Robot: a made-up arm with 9 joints.
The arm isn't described. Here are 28 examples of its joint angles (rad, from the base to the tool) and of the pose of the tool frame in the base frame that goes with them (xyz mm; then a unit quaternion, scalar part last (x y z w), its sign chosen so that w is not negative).
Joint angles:
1: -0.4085 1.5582 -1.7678 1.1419 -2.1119 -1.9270 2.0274 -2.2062 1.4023
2: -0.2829 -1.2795 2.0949 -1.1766 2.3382 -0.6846 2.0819 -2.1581 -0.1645
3: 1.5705 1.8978 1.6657 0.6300 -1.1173 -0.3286 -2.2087 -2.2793 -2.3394
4: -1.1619 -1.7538 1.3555 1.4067 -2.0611 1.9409 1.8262 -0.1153 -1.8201
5: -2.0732 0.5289 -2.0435 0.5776 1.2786 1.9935 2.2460 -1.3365 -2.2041
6: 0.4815 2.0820 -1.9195 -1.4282 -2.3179 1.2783 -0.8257 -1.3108 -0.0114
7: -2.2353 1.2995 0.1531 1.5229 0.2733 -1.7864 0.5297 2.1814 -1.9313
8: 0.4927 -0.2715 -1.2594 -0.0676 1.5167 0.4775 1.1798 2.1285 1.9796
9: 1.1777 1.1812 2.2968 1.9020 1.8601 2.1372 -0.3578 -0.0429 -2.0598
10: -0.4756 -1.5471 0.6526 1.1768 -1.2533 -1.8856 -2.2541 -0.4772 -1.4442
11: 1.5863 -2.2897 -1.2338 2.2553 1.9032 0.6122 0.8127 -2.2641 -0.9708
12: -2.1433 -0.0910 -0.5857 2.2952 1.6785 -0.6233 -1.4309 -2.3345 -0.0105
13: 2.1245 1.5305 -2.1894 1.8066 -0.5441 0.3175 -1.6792 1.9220 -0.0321
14: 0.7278 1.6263 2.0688 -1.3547 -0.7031 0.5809 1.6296 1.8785 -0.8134
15: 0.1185 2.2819 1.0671 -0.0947 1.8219 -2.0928 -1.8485 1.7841 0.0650
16: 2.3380 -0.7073 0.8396 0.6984 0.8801 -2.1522 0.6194 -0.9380 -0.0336
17: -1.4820 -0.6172 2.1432 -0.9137 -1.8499 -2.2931 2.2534 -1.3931 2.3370
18: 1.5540 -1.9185 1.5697 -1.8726 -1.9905 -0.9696 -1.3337 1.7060 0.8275
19: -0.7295 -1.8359 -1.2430 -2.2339 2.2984 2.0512 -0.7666 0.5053 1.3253
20: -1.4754 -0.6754 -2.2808 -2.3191 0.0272 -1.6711 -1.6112 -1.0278 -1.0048
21: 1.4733 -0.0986 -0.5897 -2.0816 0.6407 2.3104 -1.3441 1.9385 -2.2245
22: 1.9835 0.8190 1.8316 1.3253 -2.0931 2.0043 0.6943 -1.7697 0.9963
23: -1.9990 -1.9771 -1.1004 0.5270 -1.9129 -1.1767 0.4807 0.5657 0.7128
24: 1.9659 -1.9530 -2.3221 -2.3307 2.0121 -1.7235 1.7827 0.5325 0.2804
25: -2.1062 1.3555 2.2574 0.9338 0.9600 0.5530 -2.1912 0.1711 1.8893
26: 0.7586 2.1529 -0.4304 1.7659 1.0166 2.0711 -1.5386 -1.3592 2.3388
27: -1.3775 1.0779 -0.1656 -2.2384 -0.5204 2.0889 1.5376 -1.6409 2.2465
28: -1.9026 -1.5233 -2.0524 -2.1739 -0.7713 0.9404 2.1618 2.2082 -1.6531
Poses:
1: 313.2 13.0 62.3 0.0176 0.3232 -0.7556 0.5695
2: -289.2 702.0 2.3 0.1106 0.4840 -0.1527 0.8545
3: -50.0 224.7 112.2 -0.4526 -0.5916 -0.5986 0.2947
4: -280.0 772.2 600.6 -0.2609 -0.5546 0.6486 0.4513
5: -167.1 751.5 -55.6 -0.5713 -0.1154 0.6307 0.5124
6: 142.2 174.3 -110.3 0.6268 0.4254 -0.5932 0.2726
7: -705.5 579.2 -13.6 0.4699 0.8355 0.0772 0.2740
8: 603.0 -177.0 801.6 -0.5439 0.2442 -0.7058 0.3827
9: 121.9 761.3 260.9 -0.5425 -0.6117 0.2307 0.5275
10: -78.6 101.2 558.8 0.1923 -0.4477 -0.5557 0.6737
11: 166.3 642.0 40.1 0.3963 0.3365 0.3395 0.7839
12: -50.7 402.9 265.5 -0.5470 -0.4099 -0.7289 0.0376
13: -599.0 564.1 318.9 -0.0814 -0.5917 0.7005 0.3905
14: -436.5 718.6 285.0 0.1432 -0.5385 0.6868 0.4666
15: -865.0 471.8 -23.9 -0.0076 -0.5291 -0.8427 0.0997
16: -11.8 472.4 146.9 0.7764 0.3794 0.4088 0.2934
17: -86.7 452.0 261.0 0.1016 0.9353 -0.2859 0.1821
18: 574.3 787.2 -128.3 -0.4654 0.1139 0.1082 0.8711
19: -407.6 575.9 111.0 -0.1630 -0.5239 -0.7982 0.2486
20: -110.9 540.5 167.4 0.2352 -0.7648 0.4545 0.3913
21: -644.2 342.9 943.7 -0.5975 -0.5656 -0.5629 0.0790
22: 373.5 190.2 -203.3 0.0520 0.3447 -0.1311 0.9281
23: -297.8 -88.0 -275.6 -0.5016 0.7251 -0.2878 0.3740
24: 715.2 368.1 749.7 0.6553 -0.4872 0.0808 0.5715
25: -438.1 448.1 740.3 -0.5127 -0.3772 -0.7644 0.1024
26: 146.7 268.0 -113.2 -0.0935 0.7403 0.1980 0.6356
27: -214.6 21.6 -353.8 -0.4591 0.6094 0.3869 0.5178
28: -34.5 2.8 -438.4 -0.2869 0.3506 -0.1515 0.8785
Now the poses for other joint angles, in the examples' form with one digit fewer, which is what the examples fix.
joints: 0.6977 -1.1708 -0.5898 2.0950 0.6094 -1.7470 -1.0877 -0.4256 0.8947
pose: -58 435 734 -0.559 -0.435 -0.529 0.469
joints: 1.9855 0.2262 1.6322 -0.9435 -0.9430 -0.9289 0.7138 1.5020 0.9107
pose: 488 -182 -430 0.906 -0.162 -0.335 0.202
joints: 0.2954 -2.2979 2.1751 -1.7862 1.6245 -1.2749 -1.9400 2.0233 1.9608
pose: -11 71 -702 0.457 0.229 -0.419 0.750
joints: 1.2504 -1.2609 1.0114 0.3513 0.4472 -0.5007 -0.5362 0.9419 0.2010
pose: -736 525 36 0.109 0.571 0.779 0.235
